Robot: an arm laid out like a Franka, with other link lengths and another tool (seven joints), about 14 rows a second.
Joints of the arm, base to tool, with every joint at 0 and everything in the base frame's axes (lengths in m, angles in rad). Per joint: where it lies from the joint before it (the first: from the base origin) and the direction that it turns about. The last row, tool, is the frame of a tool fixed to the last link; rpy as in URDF.
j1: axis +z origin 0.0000 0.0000 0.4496
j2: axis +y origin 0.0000 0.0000 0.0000
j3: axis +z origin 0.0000 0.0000 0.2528
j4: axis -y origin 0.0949 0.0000 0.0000
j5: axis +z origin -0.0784 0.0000 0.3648
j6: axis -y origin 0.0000 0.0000 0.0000
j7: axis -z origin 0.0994 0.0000 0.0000
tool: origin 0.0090 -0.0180 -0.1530 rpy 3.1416 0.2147 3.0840
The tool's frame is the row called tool.
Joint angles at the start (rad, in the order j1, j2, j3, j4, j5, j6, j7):
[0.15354 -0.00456 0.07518 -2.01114 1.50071 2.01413 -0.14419]
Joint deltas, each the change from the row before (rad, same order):
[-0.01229 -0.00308 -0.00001 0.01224 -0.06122 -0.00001 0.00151]
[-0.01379 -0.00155 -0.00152 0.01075 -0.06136 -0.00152 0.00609]
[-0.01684 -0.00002 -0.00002 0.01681 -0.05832 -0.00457 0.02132]
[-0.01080 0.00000 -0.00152 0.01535 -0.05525 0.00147 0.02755]
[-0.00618 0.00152 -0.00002 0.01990 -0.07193 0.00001 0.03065]
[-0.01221 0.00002 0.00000 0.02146 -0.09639 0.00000 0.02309]
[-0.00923 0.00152 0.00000 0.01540 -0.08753 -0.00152 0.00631]
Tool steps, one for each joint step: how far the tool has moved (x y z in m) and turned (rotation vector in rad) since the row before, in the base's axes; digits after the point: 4 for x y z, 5 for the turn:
[0.0026 -0.0085 0.0031 -0.05095 -0.02582 0.01274]
[0.0028 -0.0104 0.0014 -0.05110 -0.01757 0.00891]
[0.0036 -0.0109 0.0038 -0.04502 -0.00571 0.00250]
[0.0032 -0.0094 0.0033 -0.04425 0.00041 -0.00369]
[0.0023 -0.0067 0.0036 -0.05870 -0.00212 0.00622]
[0.0033 -0.0121 0.0038 -0.08291 -0.01575 0.00910]
[0.0024 -0.0104 0.0009 -0.07857 -0.02002 0.01679]

